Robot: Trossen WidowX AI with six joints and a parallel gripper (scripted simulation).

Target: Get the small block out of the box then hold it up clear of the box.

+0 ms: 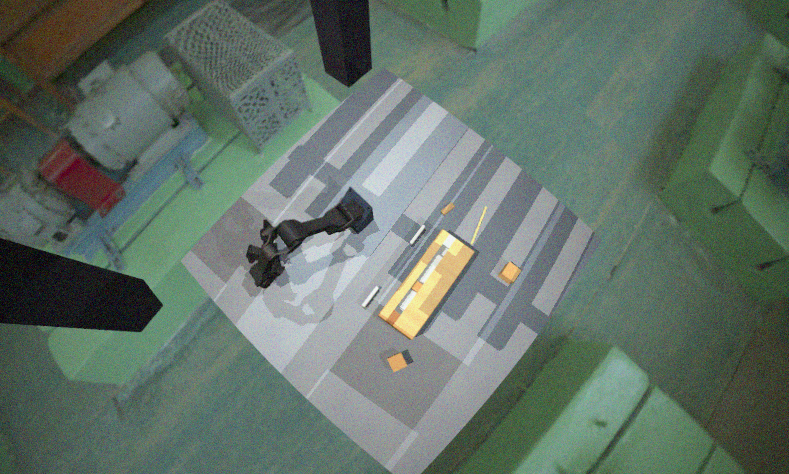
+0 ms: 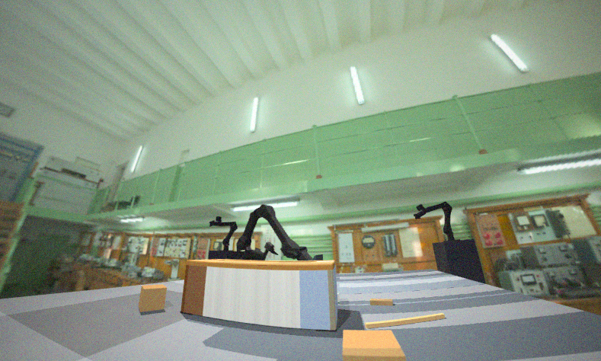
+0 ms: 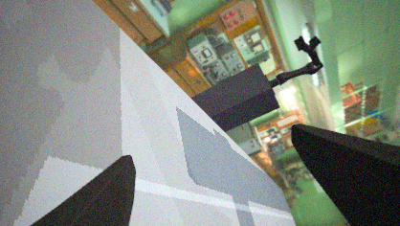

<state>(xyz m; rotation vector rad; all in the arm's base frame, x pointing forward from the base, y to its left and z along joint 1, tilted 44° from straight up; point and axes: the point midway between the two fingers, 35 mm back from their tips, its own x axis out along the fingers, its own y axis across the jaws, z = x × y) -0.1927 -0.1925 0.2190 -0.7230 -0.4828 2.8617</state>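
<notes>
Right now the clear-fronted box is 56 cm ahead of my gripper tip, 23 cm to the left of it and 4 cm below it. Also, from my gripper tip: thin orange stick (61 cm ahead, 57 cm to the left, 9 cm below); small flat piece (54 cm to the left, 47 cm ahead, 9 cm below); block (58 cm ahead, 21 cm to the left, 1 cm below).
</notes>
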